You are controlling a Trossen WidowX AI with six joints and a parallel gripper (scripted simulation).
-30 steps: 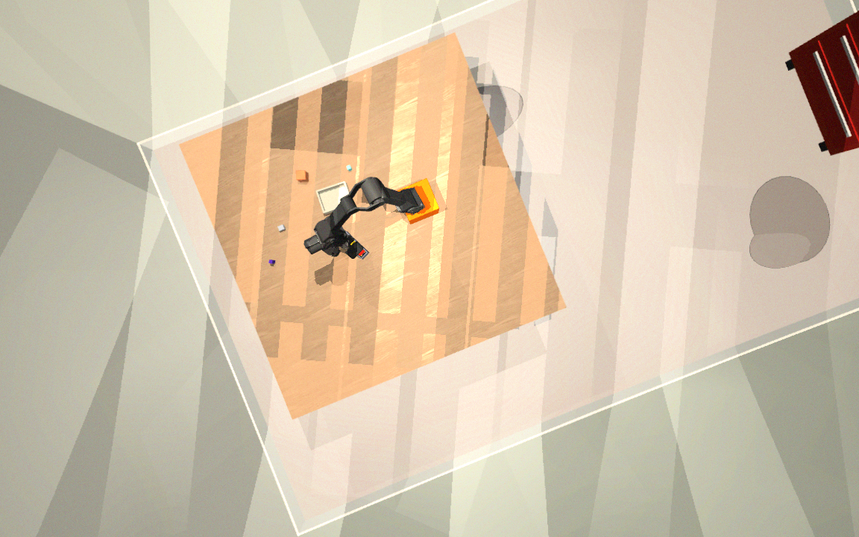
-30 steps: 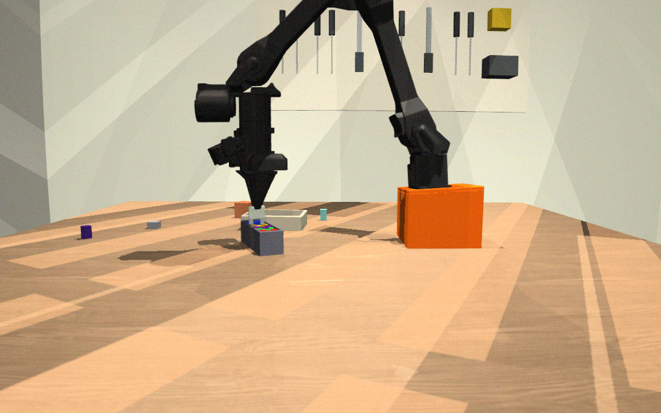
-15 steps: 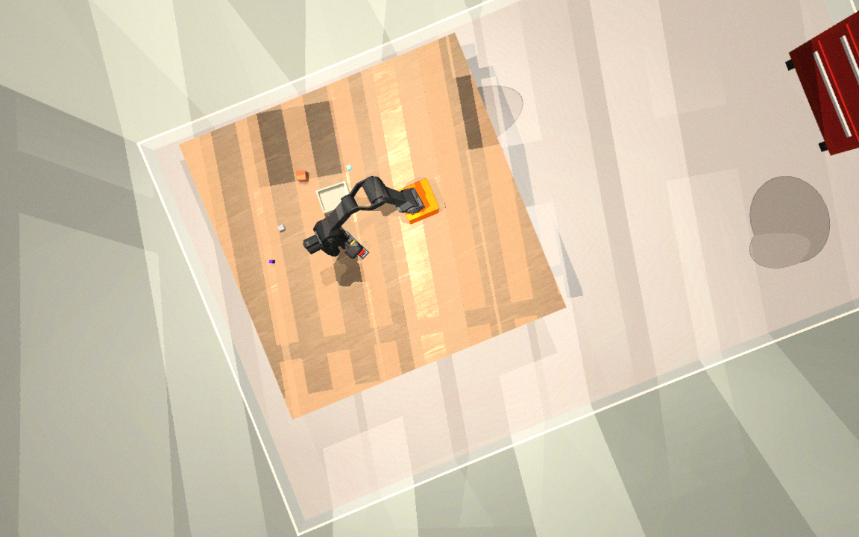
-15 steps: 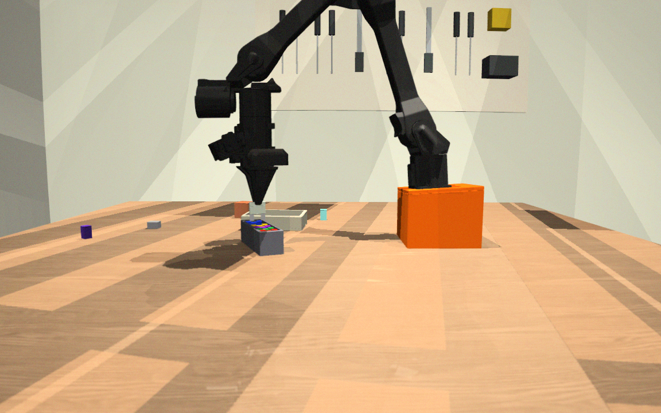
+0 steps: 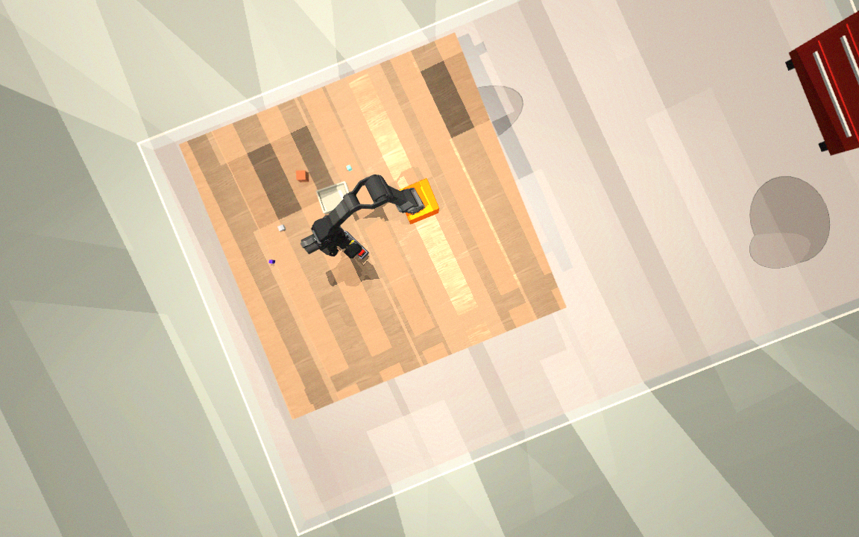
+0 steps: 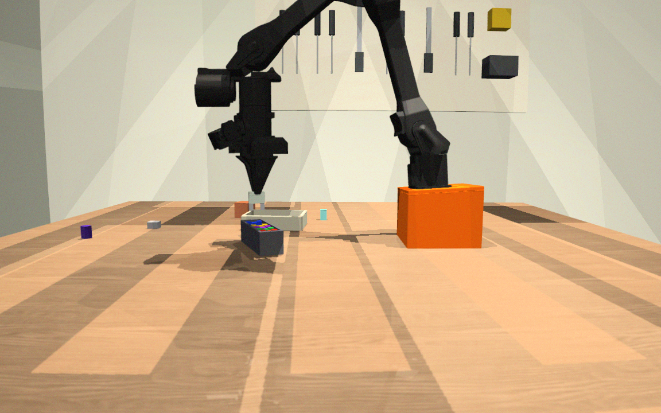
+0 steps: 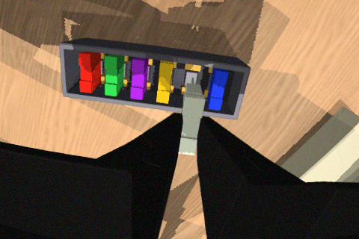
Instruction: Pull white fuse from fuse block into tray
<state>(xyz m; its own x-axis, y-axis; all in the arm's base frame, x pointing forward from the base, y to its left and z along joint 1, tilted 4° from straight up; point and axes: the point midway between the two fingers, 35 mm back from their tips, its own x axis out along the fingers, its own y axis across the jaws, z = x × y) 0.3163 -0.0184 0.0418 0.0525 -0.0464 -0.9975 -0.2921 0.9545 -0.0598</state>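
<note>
Now: gripper tip 19 cm to the left of the pale tray, 9 cm above it and 3 cm past it. From my gripper tip the other things lie so: white fuse 1 cm below.
</note>
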